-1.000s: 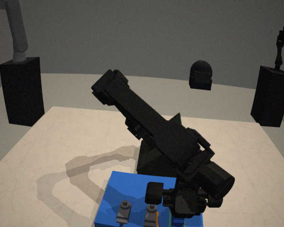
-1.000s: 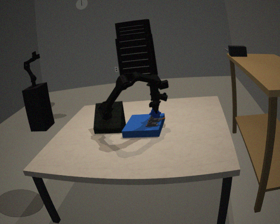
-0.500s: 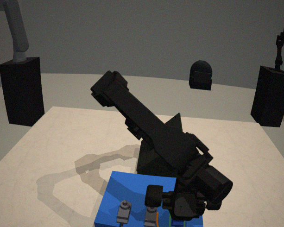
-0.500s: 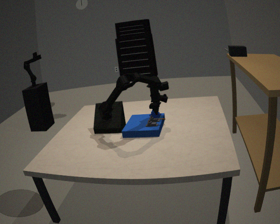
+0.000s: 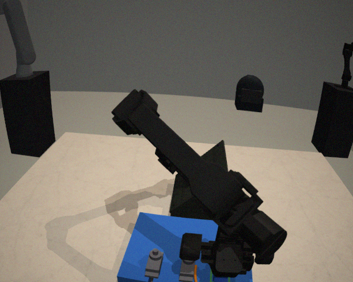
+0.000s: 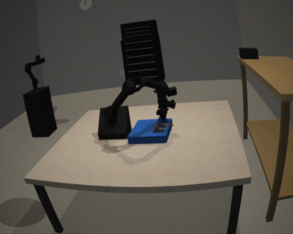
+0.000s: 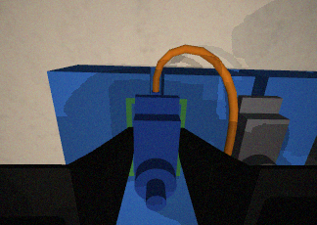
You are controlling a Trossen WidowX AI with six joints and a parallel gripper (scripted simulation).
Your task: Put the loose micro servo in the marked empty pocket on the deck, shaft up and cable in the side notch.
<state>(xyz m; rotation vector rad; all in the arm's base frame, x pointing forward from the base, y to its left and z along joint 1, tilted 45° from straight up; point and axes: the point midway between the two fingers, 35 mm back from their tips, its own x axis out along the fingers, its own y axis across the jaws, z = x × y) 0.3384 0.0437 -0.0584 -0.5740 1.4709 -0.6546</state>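
Right now the deck is 130 mm behind my gripper tip, 70 mm to the right of it and 40 mm below it.
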